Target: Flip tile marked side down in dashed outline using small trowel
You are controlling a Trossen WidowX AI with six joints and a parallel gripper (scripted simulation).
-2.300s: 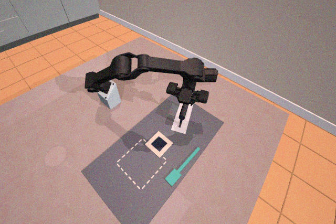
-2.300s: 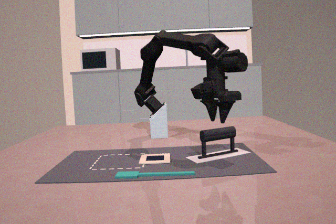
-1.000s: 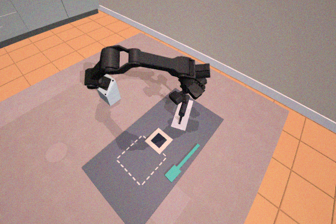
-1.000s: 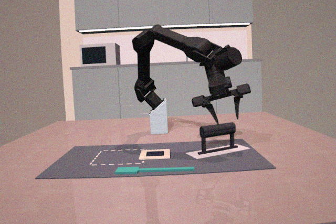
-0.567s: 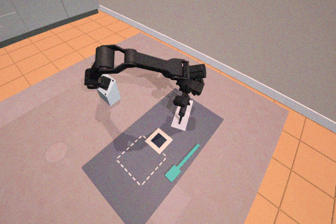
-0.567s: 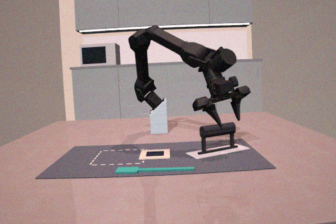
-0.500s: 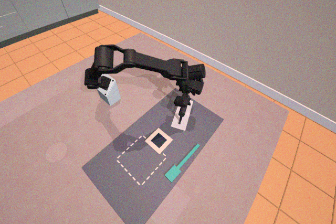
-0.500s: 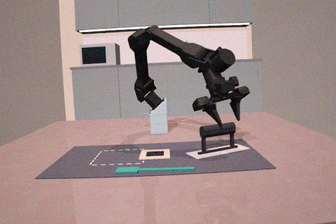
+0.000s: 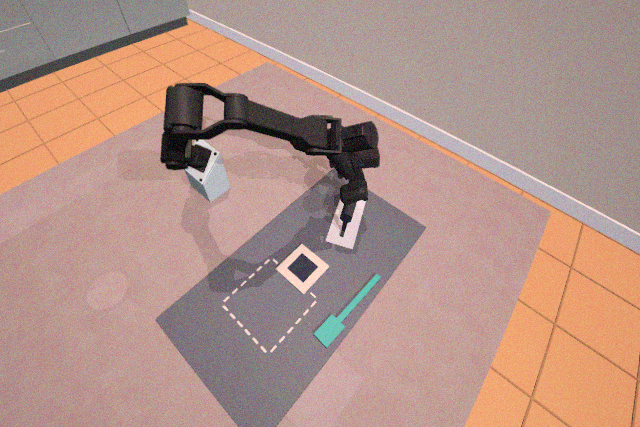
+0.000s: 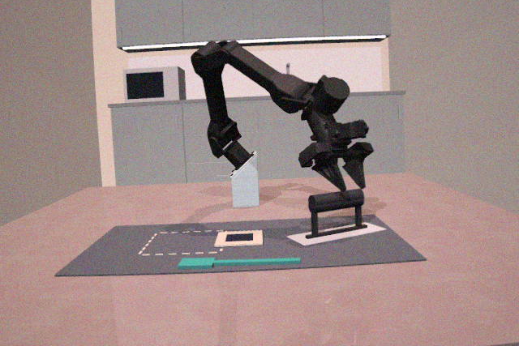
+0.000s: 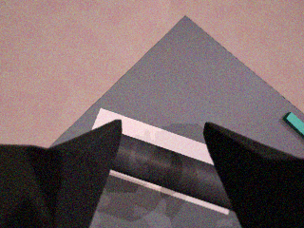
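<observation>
Now: gripper tip 24 cm to the left of the beige tile, 9 cm above it and 4 cm past it. Also, from my gripper tip: teal flat tool (28 cm to the right, 10 cm ahead, 9 cm below); grey mat (23 cm to the right, 12 cm below, 3 cm behind).
</observation>
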